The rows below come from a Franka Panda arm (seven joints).
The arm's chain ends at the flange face. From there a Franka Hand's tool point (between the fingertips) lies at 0.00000 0.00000 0.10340 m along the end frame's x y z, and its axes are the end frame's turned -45 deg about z.
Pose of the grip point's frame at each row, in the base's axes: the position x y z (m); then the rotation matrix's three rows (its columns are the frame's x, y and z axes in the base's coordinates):
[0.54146 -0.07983 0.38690], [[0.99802 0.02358 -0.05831], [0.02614 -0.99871 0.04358], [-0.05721 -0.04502 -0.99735]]
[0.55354 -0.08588 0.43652], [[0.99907 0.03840 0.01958], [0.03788 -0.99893 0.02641], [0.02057 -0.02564 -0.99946]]
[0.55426 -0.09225 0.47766], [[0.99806 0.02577 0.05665], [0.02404 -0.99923 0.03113], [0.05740 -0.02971 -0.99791]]
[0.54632 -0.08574 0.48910], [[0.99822 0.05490 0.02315], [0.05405 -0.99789 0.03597], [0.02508 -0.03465 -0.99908]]
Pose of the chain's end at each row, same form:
[0.54749 -0.08434 0.49003], [[0.72238 -0.68903 -0.05831], [-0.68771 -0.72468 0.04358], [-0.07229 0.00862 -0.99735]]
[0.55152 -0.08861 0.53986], [[0.73360 -0.67930 0.01958], [-0.67956 -0.73314 0.02641], [-0.00359 -0.03268 -0.99946]]
[0.54840 -0.09547 0.58084], [[0.72396 -0.68751 0.05665], [-0.68956 -0.72356 0.03113], [0.01958 -0.06160 -0.99791]]
[0.54393 -0.08946 0.59240], [[0.74467 -0.66703 0.02315], [-0.66740 -0.74383 0.03597], [-0.00677 -0.04224 -0.99908]]

